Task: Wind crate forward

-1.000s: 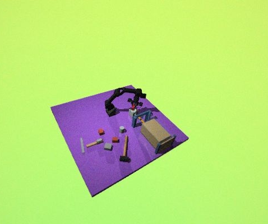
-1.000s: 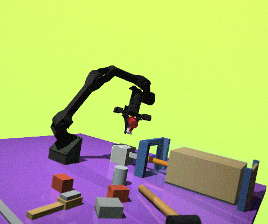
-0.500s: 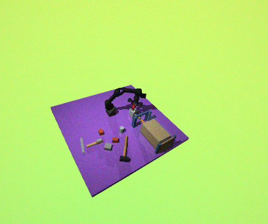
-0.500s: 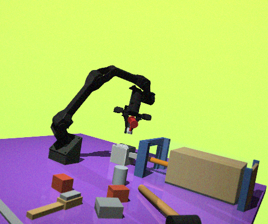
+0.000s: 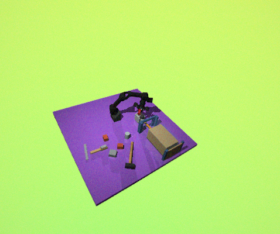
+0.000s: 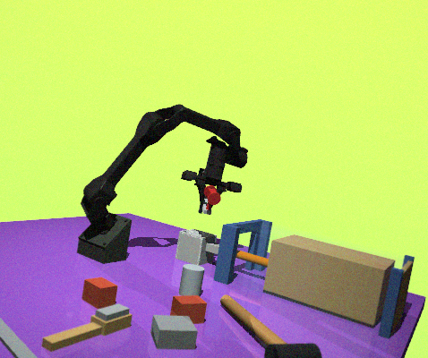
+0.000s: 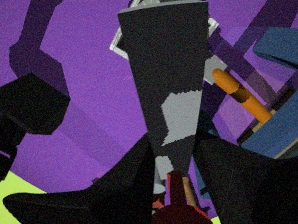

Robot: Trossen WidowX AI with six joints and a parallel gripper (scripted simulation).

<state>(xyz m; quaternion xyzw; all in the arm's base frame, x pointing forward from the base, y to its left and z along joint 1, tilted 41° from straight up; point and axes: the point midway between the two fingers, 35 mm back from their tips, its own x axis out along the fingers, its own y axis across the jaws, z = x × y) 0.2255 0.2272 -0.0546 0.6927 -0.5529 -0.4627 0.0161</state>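
The winch handle is 20 mm above my gripper tip. Round my gripper tip: red knob: 30 mm ahead, 30 mm to the right, 40 mm above; grey winch: 50 mm behind, 40 mm to the left, 150 mm below; grey block: 260 mm ahead, 490 mm to the right, 160 mm below.
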